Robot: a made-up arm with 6 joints.
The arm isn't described. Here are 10 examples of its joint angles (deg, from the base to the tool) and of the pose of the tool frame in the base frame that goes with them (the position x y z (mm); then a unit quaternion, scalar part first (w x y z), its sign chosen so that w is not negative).
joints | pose
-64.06 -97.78 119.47 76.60 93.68 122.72 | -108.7 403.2 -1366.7 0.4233 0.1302 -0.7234 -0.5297
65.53 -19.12 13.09 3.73 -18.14 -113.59 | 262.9 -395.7 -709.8 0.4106 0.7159 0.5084 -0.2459
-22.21 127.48 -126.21 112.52 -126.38 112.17 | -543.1 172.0 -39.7 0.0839 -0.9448 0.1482 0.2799
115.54 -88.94 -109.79 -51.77 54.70 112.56 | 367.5 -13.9 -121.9 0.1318 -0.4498 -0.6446 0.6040
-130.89 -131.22 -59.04 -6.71 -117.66 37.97 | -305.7 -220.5 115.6 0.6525 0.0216 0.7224 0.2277
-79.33 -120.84 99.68 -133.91 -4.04 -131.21 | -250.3 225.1 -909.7 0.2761 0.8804 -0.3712 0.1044
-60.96 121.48 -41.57 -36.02 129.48 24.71 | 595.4 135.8 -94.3 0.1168 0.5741 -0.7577 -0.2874
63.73 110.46 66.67 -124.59 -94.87 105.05 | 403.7 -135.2 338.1 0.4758 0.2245 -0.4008 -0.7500
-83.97 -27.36 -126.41 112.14 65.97 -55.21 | 168.1 -754.6 -428.9 0.8345 -0.1377 -0.3091 -0.4350
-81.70 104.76 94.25 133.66 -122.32 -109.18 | -511.0 520.0 443.3 0.1861 0.2551 0.7781 0.5430
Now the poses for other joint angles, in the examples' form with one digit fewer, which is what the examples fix.
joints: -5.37 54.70 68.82 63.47 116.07 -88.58
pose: 980 -488 173 0.698 -0.662 0.223 0.158
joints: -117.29 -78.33 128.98 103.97 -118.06 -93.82
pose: 194 457 -1234 0.356 -0.627 -0.313 0.618
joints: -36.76 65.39 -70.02 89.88 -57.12 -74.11
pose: -396 -139 -382 0.339 -0.220 0.894 -0.192
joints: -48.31 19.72 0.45 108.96 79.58 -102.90
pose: 241 707 -429 0.346 -0.079 0.126 0.926
